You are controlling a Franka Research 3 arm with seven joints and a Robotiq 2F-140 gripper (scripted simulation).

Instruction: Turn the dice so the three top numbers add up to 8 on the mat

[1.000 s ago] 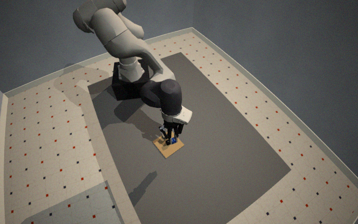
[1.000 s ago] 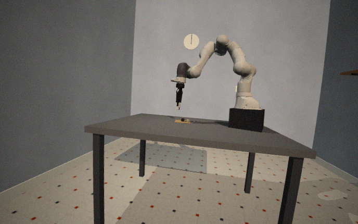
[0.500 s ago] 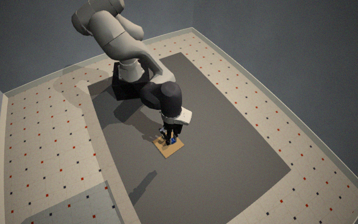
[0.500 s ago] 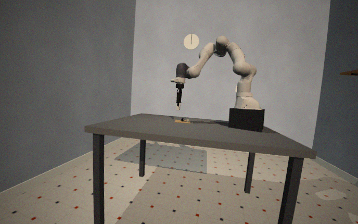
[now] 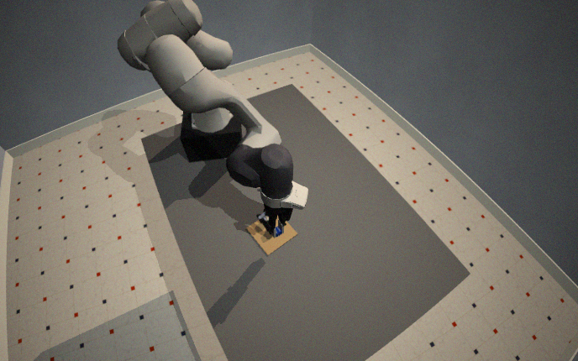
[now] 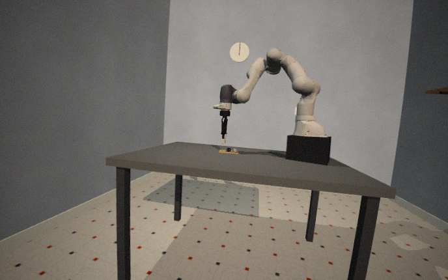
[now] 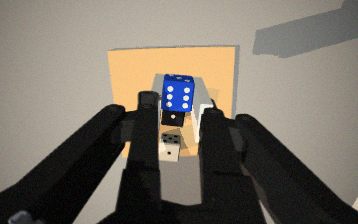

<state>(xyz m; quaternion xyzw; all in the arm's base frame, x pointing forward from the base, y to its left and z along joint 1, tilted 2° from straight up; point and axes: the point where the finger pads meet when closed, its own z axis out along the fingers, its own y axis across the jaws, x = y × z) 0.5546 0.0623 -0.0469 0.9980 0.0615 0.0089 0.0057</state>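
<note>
Right now the black die is 4 cm behind my hand, 1 cm to the right of it and 8 cm below it. The rest, counted from my hand: blue die: 2 cm below; then white die: 9 cm behind, 1 cm to the right, 8 cm below; then tan mat: 4 cm behind, 9 cm below.
</note>
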